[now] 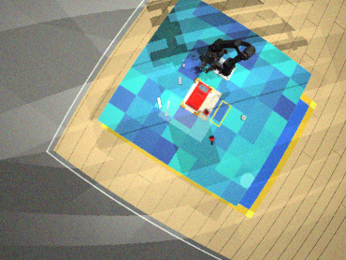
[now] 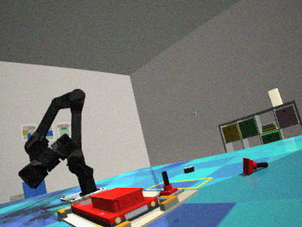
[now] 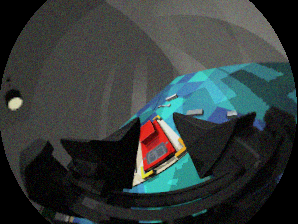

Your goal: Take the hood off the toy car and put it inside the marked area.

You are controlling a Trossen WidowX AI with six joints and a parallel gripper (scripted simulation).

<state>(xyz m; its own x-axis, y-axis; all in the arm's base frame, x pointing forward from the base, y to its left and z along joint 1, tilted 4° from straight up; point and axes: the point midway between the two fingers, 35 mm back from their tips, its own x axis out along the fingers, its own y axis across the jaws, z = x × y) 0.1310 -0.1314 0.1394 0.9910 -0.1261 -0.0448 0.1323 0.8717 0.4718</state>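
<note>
Right now the red hood is 17 cm ahead of my gripper tip, 11 cm below it and 8 cm to the left of it.
</note>
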